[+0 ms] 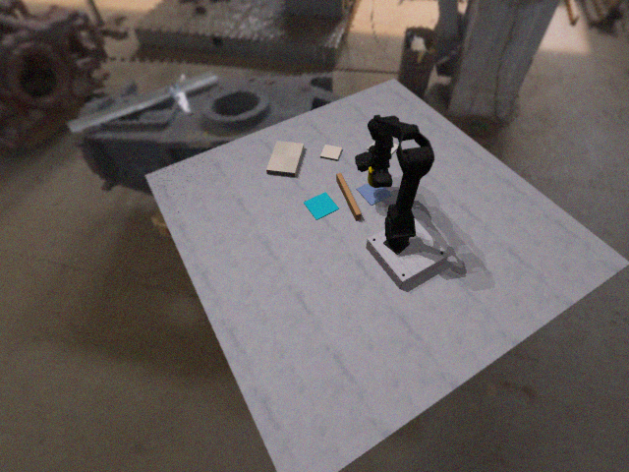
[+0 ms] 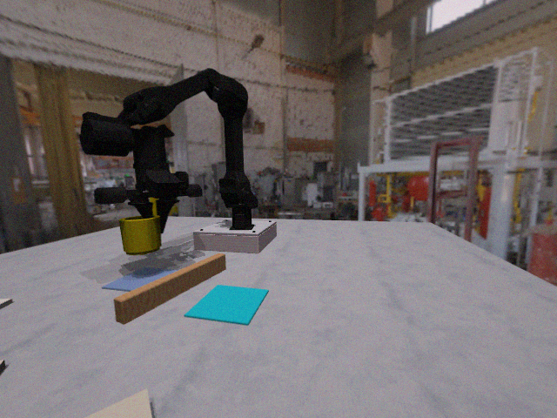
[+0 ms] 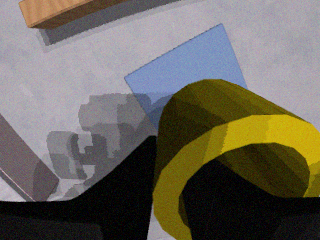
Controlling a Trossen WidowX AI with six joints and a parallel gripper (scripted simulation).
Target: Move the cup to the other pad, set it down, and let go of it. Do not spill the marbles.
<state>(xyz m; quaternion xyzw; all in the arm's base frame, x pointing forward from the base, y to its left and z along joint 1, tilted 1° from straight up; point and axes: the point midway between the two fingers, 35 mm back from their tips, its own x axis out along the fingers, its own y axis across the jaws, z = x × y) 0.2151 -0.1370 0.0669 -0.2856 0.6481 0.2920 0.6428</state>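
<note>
Right now the teal pad is 18 cm to the left of my gripper tip, 12 cm ahead of it and 10 cm below it. The rest, counted from my gripper tip: wooden bar: 8 cm to the left, 8 cm below, 7 cm ahead; small beige tile: 30 cm ahead, 8 cm below, 5 cm to the right; yellow cup: 2 cm to the right, 2 cm ahead.
</note>
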